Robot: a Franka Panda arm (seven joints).
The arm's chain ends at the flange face. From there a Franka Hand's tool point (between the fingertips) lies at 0.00 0.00 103.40 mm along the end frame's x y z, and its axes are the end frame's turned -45 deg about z.
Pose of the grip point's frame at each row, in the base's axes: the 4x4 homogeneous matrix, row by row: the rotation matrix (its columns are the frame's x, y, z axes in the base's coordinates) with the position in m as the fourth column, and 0 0 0 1 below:
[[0.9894, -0.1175, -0.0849, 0.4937], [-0.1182, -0.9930, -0.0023, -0.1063], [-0.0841, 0.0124, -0.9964, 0.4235], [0, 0, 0, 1]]
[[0.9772, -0.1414, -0.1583, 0.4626], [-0.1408, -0.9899, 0.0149, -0.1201], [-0.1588, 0.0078, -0.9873, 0.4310], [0, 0, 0, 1]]
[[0.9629, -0.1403, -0.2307, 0.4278], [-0.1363, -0.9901, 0.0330, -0.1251], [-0.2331, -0.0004, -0.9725, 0.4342], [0, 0, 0, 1]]
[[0.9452, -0.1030, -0.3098, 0.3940], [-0.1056, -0.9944, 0.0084, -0.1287], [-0.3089, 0.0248, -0.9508, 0.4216], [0, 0, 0, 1]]
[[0.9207, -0.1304, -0.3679, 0.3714], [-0.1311, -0.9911, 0.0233, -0.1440], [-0.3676, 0.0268, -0.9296, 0.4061], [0, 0, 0, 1]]
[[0.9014, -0.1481, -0.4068, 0.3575], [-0.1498, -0.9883, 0.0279, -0.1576], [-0.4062, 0.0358, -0.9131, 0.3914], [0, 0, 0, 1]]
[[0.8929, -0.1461, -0.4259, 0.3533], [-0.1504, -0.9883, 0.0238, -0.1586], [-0.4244, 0.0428, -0.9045, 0.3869], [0, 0, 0, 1]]
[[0.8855, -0.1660, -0.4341, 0.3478], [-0.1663, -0.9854, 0.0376, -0.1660], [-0.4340, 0.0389, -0.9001, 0.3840], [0, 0, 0, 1]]
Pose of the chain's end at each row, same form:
[[0.6165, -0.7827, -0.0849, 0.5025], [-0.7857, -0.6186, -0.0023, -0.1061], [-0.0507, 0.0682, -0.9964, 0.5265], [0, 0, 0, 1]]
[[0.5910, -0.7910, -0.1583, 0.4790], [-0.7995, -0.6004, 0.0149, -0.1216], [-0.1068, 0.1178, -0.9873, 0.5331], [0, 0, 0, 1]]
[[0.5817, -0.7801, -0.2307, 0.4517], [-0.7965, -0.6037, 0.0330, -0.1285], [-0.1651, 0.1645, -0.9725, 0.5348], [0, 0, 0, 1]]
[[0.5955, -0.7412, -0.3098, 0.4260], [-0.7778, -0.6285, 0.0084, -0.1296], [-0.2009, 0.2360, -0.9508, 0.5199], [0, 0, 0, 1]]
[[0.5588, -0.7432, -0.3679, 0.4094], [-0.7935, -0.6081, 0.0233, -0.1464], [-0.2410, 0.2789, -0.9296, 0.5022], [0, 0, 0, 1]]
[[0.5327, -0.7421, -0.4068, 0.3996], [-0.8048, -0.5929, 0.0279, -0.1605], [-0.2619, 0.3125, -0.9131, 0.4858], [0, 0, 0, 1]]
[[0.5281, -0.7347, -0.4259, 0.3973], [-0.8052, -0.5925, 0.0238, -0.1611], [-0.2698, 0.3304, -0.9045, 0.4804], [0, 0, 0, 1]]
[[0.5088, -0.7435, -0.4341, 0.3927], [-0.8144, -0.5792, 0.0376, -0.1699], [-0.2794, 0.3344, -0.9001, 0.4771], [0, 0, 0, 1]]

